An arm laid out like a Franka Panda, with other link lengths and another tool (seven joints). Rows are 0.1 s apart.
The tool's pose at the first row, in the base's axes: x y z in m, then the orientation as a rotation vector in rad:
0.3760, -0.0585, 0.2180, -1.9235, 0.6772, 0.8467
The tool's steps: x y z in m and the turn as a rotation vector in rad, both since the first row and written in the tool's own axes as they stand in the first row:
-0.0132, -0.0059, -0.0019, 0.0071, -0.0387, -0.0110
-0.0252, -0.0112, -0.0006, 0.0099, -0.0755, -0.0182
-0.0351, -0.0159, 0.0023, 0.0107, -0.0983, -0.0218
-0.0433, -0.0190, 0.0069, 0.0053, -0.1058, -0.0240
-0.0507, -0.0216, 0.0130, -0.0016, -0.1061, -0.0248
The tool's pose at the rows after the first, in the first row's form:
0.3728, -0.0560, 0.2320, -1.8981, 0.6451, 0.8714
0.3689, -0.0511, 0.2436, -1.8764, 0.6167, 0.8983
0.3654, -0.0452, 0.2527, -1.8635, 0.5996, 0.9158
0.3613, -0.0388, 0.2590, -1.8643, 0.5912, 0.9237
0.3569, -0.0314, 0.2639, -1.8703, 0.5881, 0.9269

